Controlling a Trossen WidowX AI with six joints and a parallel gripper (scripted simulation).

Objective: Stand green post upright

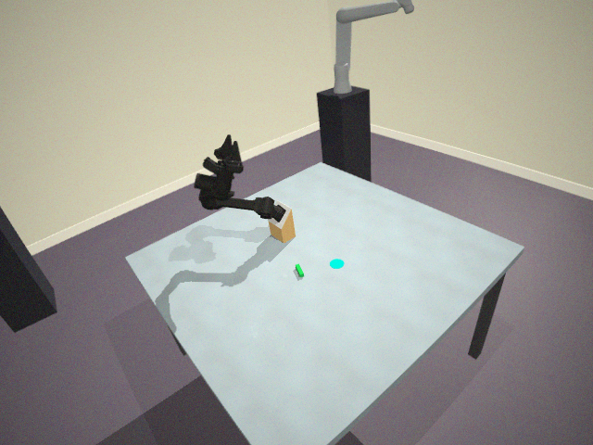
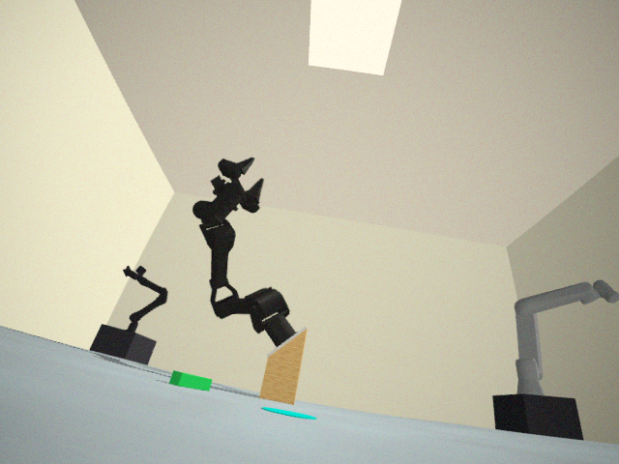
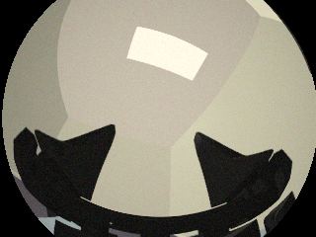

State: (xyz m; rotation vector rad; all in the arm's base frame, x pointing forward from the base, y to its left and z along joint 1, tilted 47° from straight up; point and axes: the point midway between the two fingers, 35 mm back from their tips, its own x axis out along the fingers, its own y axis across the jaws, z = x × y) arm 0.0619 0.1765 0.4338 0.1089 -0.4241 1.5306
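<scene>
Now: the green post 170 mm ahead of my gripper tip, 90 mm to the left of it and 570 mm below it. From my gripper tip the other things lie so: cyan circle: 240 mm ahead, 240 mm to the left, 580 mm below.
</scene>
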